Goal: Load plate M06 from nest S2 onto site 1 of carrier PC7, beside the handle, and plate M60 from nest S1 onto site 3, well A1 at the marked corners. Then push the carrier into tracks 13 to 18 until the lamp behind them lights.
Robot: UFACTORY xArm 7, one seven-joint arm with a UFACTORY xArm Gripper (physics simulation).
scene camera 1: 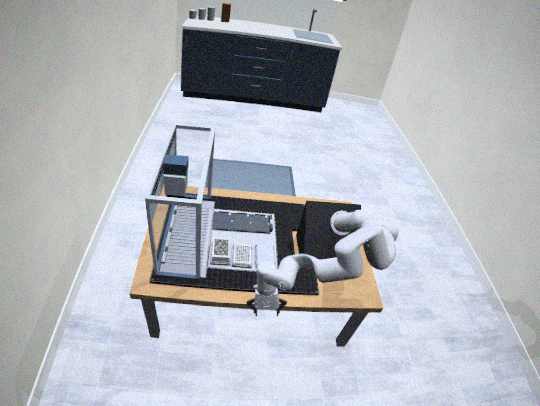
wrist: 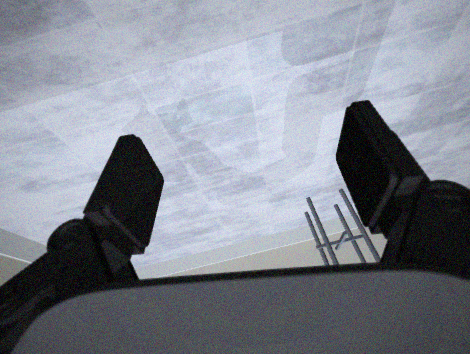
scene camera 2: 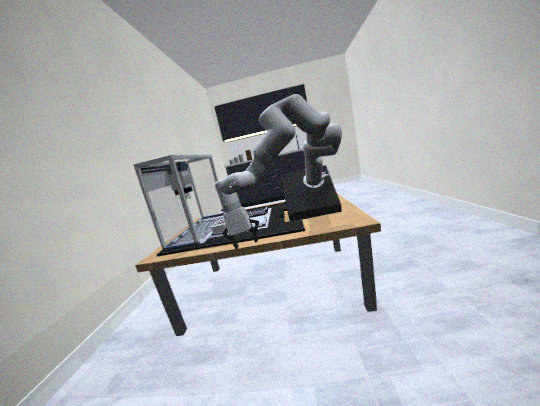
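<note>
My gripper is open and empty, in the air at the table's front edge. In scene camera 1, a dark grey carrier lies at the back of a white board. In front of it stand a plate with dark wells and a paler plate. A pale block to their right is partly behind the arm. The slatted track deck lies left of the board. Plate labels, nest and track numbers and A1 corners are too small to read. I cannot make out the lamp.
A tall grey frame stands over the deck, with a blue-topped head inside. The arm's black base block stands at the right on the wooden table. A black mat lies under the board.
</note>
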